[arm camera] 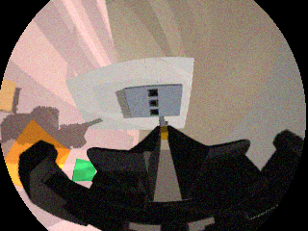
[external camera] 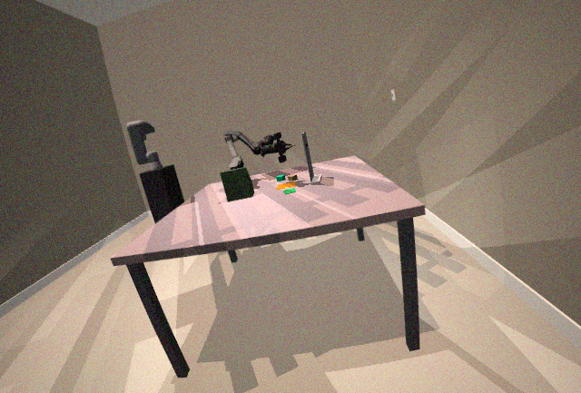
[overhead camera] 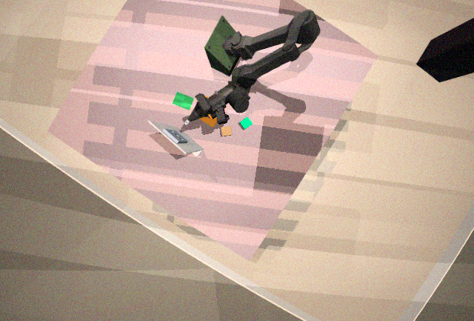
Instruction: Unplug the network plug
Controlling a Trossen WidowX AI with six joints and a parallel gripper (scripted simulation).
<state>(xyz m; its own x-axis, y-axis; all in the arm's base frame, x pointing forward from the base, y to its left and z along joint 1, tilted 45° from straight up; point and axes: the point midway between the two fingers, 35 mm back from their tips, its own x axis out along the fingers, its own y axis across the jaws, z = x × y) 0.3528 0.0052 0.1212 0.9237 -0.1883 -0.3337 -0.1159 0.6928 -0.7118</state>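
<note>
Now: gripper tip 24 cm above the orange marked square, 8 cm past it and 1 cm to the left of it. From my gripper tip the other things lie so: network plug: right at my gripper tip; then upright grey panel: 10 cm below, 9 cm ahead, 1 cm to the right; then tan cube: 22 cm below, 12 cm to the left, 5 cm behind.
</note>
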